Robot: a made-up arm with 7 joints.
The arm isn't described. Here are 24 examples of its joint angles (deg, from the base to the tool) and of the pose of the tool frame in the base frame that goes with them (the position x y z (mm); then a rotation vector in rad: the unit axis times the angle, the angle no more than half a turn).
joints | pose
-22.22 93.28 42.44 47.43 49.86 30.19 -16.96 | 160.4 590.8 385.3 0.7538 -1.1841 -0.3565
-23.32 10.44 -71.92 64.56 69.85 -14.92 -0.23 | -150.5 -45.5 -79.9 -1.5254 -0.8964 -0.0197
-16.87 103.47 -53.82 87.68 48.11 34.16 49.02 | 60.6 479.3 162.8 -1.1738 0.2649 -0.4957
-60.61 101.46 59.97 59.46 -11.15 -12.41 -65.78 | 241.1 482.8 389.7 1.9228 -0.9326 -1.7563
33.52 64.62 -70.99 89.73 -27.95 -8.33 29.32 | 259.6 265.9 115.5 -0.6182 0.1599 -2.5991
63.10 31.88 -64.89 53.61 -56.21 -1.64 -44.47 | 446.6 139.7 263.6 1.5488 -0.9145 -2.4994
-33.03 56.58 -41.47 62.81 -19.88 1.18 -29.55 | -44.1 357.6 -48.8 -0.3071 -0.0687 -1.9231
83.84 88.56 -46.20 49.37 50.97 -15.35 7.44 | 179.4 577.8 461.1 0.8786 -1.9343 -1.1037
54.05 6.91 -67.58 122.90 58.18 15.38 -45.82 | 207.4 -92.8 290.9 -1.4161 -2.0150 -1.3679
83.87 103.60 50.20 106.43 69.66 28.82 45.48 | -171.9 317.7 570.6 -1.1424 1.5502 2.1919
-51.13 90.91 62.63 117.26 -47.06 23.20 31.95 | 171.1 286.1 374.1 1.0162 0.1421 -2.0475
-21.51 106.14 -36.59 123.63 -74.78 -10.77 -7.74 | 95.7 273.5 209.7 0.0788 -0.4684 2.6508
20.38 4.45 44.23 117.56 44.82 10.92 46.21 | 225.4 238.2 246.8 0.3417 2.7151 1.2545
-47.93 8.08 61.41 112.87 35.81 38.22 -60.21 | -86.9 325.3 125.5 0.9529 -0.7240 0.2889
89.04 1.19 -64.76 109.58 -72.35 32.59 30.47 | 171.6 -97.5 466.9 -1.6026 1.1426 2.2742
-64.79 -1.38 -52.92 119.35 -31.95 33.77 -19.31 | -98.0 -61.3 146.1 -0.9599 -0.9007 -1.0248
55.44 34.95 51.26 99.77 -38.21 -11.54 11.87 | 151.4 387.8 431.4 1.8517 -1.5917 -0.9389
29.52 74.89 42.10 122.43 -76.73 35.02 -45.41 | 72.1 259.3 474.7 -3.0048 0.0927 -0.1014
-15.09 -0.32 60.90 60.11 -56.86 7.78 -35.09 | -5.1 305.6 -39.5 0.7035 -0.2422 -0.5537
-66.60 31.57 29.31 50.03 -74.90 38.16 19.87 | -228.4 411.1 45.7 -0.2942 1.2954 -0.7737
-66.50 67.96 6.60 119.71 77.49 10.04 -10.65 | -27.1 282.8 87.4 -0.9969 -0.9717 -0.4479
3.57 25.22 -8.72 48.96 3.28 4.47 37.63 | 205.7 256.9 -68.2 -1.0499 -0.9274 -1.0479
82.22 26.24 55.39 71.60 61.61 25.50 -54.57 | 297.1 422.0 474.8 -0.4181 -2.6859 1.3658
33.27 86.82 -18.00 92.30 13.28 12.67 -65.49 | 243.3 412.3 406.8 1.8121 -1.4092 -1.0567
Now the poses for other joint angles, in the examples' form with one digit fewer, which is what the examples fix.
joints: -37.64 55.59 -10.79 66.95 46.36 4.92 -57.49
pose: -26 419 -15 0.541 -0.564 -0.562
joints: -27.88 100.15 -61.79 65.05 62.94 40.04 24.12
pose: -21 562 171 -0.555 0.438 -0.199
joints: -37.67 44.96 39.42 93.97 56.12 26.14 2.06
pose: 76 406 108 -0.305 -1.468 -0.430
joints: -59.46 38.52 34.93 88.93 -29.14 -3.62 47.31
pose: -48 387 91 -0.799 -0.031 -1.398
